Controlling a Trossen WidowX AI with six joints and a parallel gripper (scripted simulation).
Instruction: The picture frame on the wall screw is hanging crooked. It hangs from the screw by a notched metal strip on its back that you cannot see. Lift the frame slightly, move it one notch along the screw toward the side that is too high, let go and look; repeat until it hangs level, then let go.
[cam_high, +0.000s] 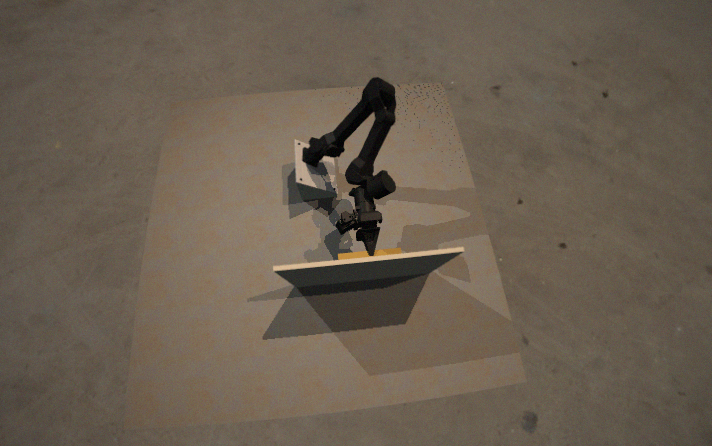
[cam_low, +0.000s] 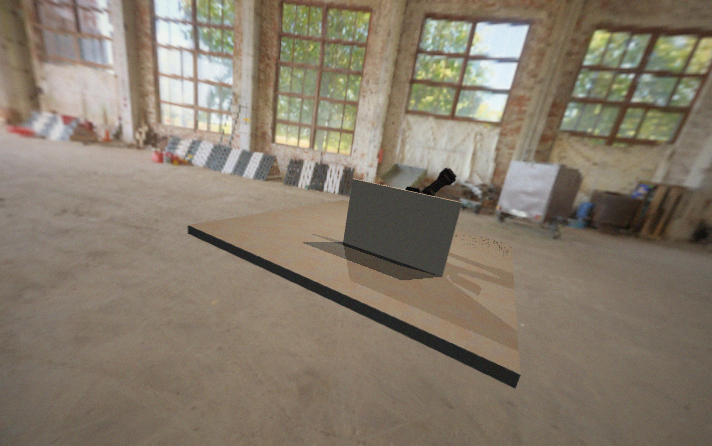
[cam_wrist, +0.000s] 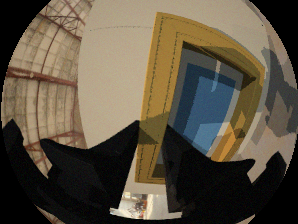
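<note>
The picture frame is 50 mm below my gripper tip and 10 mm ahead of it. Round my gripper tip: wall panel (60 mm below, 20 mm ahead, 10 mm to the right).
</note>
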